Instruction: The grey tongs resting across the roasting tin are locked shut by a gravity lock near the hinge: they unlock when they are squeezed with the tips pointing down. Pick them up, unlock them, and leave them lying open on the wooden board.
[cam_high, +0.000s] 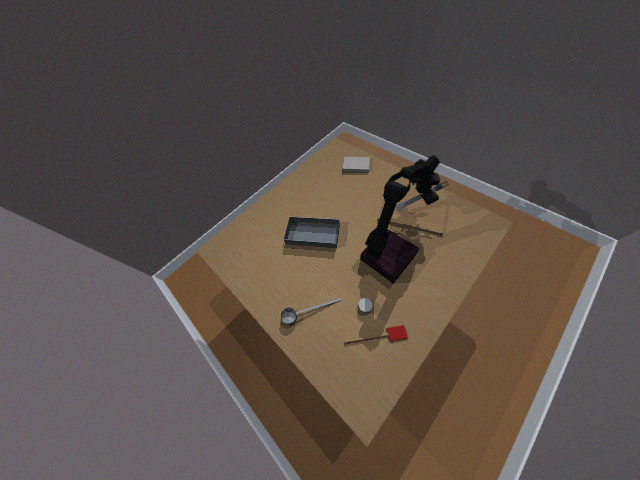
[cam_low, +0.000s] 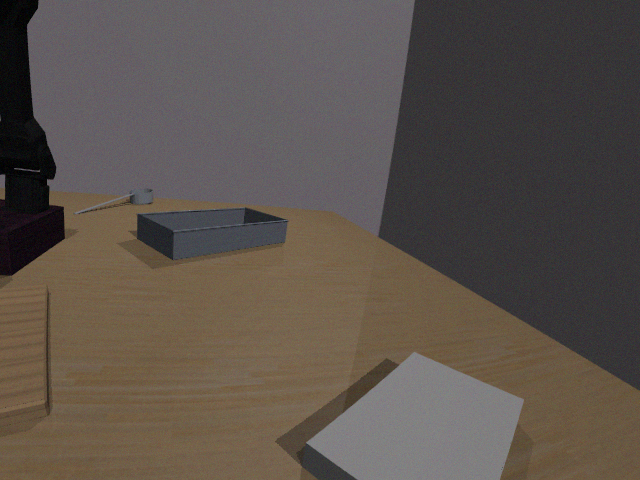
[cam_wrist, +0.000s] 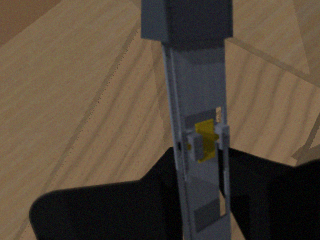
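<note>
Right now the yellow lock piece is 1 cm to the right of my gripper tip and 4 cm above it. Also, from my gripper tip: roasting tin 39 cm ahead, 52 cm to the left, 9 cm below; wooden board 3 cm ahead, 3 cm to the left, 11 cm below; white block 54 cm ahead, 8 cm to the right, 10 cm below.
</note>
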